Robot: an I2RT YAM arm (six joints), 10 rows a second.
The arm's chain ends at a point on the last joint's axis. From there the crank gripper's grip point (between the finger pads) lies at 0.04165 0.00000 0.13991 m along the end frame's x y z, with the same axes.
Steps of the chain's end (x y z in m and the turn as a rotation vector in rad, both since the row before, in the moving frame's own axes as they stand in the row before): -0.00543 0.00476 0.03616 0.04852 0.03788 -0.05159; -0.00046 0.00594 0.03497 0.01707 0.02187 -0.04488; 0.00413 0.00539 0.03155 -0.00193 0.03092 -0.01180; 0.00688 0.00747 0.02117 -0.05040 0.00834 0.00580; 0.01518 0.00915 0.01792 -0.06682 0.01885 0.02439; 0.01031 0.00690 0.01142 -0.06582 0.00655 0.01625
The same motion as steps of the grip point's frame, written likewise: -0.00040 -0.00427 0.03427 0.04852 0.03788 -0.05159; 0.00249 0.00162 0.03399 0.01707 0.02187 -0.04488; 0.00843 0.00514 0.03020 -0.00193 0.03092 -0.01180; 0.00802 0.01475 0.02063 -0.05040 0.00834 0.00580; 0.01768 0.01951 0.01676 -0.06682 0.01885 0.02439; 0.01114 0.01678 0.01082 -0.06582 0.00655 0.01625
